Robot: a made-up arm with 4 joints. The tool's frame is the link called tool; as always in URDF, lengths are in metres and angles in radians. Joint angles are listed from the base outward. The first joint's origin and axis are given. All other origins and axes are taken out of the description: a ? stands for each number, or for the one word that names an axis. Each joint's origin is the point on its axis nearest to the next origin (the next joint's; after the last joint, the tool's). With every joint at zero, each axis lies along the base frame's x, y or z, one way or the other. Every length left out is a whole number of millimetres.
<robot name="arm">
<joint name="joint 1" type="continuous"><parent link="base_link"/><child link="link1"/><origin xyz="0 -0.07 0.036" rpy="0 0 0"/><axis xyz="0 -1 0"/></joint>
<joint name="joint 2" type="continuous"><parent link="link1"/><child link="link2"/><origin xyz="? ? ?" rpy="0 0 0"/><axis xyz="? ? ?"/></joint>
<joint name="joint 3" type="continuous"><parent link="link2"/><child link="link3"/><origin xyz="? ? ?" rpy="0 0 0"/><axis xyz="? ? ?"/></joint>
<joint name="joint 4" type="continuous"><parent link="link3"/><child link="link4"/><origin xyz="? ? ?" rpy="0 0 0"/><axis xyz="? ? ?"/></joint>
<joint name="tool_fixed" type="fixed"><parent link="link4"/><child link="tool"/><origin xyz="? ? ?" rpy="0 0 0"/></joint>
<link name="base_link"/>
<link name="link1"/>
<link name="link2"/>
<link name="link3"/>
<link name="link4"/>
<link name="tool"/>
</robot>
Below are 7 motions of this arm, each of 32 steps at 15 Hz.
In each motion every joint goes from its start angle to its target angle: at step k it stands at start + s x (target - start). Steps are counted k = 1, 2, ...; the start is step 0. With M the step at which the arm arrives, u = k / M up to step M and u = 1 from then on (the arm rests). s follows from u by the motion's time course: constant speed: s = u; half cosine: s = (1 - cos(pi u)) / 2; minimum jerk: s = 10 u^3 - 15 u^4 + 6 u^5.
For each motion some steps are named. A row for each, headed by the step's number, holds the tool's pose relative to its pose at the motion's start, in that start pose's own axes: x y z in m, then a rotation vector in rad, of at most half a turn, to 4 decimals.
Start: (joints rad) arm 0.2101 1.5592 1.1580 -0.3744
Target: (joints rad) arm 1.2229 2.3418 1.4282 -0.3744
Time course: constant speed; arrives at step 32
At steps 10, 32:
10: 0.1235 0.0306 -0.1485 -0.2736 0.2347 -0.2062
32: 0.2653 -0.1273 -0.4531 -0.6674 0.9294 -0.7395

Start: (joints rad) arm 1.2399 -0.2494 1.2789 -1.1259
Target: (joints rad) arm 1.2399 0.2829 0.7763 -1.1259
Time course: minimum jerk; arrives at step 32
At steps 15, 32:
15: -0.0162 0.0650 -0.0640 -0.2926 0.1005 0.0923
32: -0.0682 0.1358 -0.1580 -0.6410 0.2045 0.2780

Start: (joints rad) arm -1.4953 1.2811 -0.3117 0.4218
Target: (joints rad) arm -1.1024 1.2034 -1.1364 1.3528
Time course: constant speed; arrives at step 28
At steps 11, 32:
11: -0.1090 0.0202 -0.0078 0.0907 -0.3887 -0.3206
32: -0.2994 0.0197 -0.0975 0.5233 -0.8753 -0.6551

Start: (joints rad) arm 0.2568 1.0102 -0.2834 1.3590
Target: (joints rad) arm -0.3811 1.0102 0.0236 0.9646
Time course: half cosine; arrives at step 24
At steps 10, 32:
10: 0.1213 0.0768 0.0042 -0.1746 0.2548 0.1000
32: 0.3135 0.1768 -0.0626 -0.3715 0.7546 0.3001

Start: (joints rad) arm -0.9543 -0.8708 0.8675 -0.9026
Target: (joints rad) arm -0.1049 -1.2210 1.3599 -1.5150
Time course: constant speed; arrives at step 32
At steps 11, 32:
11: -0.1152 -0.0163 0.0100 0.1196 -0.2011 0.3310
32: -0.3178 -0.0966 -0.0375 0.2645 -0.5869 1.1054

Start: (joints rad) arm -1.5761 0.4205 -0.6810 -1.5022
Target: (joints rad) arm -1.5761 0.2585 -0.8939 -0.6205
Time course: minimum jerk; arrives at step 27
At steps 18, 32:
18: 0.0380 -0.0333 -0.0134 -0.1945 0.0135 -0.7869
32: 0.0437 -0.0436 -0.0161 -0.2517 -0.0033 -0.9918

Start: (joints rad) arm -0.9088 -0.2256 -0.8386 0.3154
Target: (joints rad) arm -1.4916 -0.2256 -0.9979 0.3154
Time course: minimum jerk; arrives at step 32
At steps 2, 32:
2: 0.0004 0.0003 -0.0004 -0.0005 0.0008 0.0002
32: 0.1294 0.1180 -0.2280 -0.2016 0.3644 0.1029

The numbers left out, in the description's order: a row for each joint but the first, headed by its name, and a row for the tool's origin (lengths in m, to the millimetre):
joint 2: xyz -0.03 0 0.318, axis 0 0 1
joint 3: xyz -0.103 0.303 0, axis 0 1 0
joint 4: xyz 0.119 0 0.178, axis 0 0 -1
tool: xyz 0.031 0.042 0

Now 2 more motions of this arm.
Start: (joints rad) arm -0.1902 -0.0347 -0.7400 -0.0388
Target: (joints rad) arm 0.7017 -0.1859 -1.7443 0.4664
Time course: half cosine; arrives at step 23
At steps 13, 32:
13: -0.3915 0.0169 0.0548 0.0721 -1.1447 -0.3556
32: -0.6093 0.0379 -0.0897 0.2928 -1.8979 -0.4985

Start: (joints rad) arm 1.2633 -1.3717 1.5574 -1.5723
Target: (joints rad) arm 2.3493 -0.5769 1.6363 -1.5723
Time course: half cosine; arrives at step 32
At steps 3, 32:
3: -0.0044 0.0070 -0.0069 -0.0031 0.0168 0.0231
32: -0.3595 0.0547 -0.3273 -0.5542 0.7352 0.8980

